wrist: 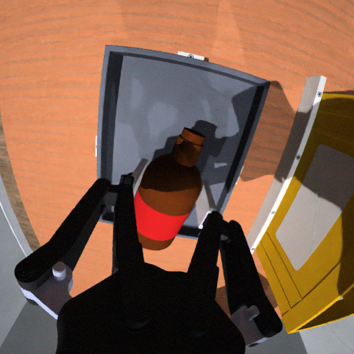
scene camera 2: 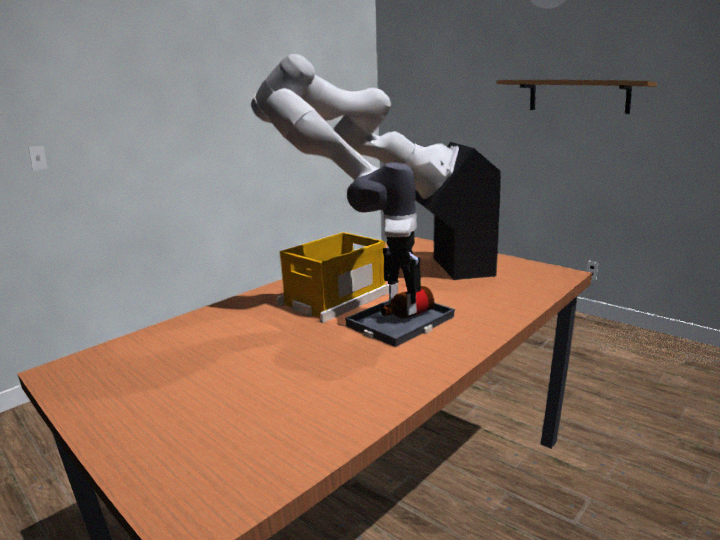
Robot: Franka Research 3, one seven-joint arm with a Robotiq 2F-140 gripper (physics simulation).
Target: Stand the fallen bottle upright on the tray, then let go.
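Observation:
The brown bottle (scene camera 2: 424, 299) (wrist: 167, 197) with a red label lies on its side over the dark grey tray (scene camera 2: 396, 338) (wrist: 101, 125). Its neck points toward the tray's inside, and its base reaches over the tray's short edge nearest the gripper body in the wrist view. My gripper (scene camera 2: 402, 300) (wrist: 172, 178) points down and is shut on the bottle, with one pale fingertip pad on each side of its body near the shoulder and label. The bottle's underside is hidden, so I cannot tell whether it touches the tray floor.
A yellow crate (scene camera 2: 305, 284) (wrist: 330, 120) stands close beside the tray, with a white strip (scene camera 2: 354, 304) (wrist: 295, 159) along its foot on the tray side. The black robot pedestal (scene camera 2: 471, 232) is behind the tray. A wall shelf (scene camera 2: 575, 83) hangs at the back right.

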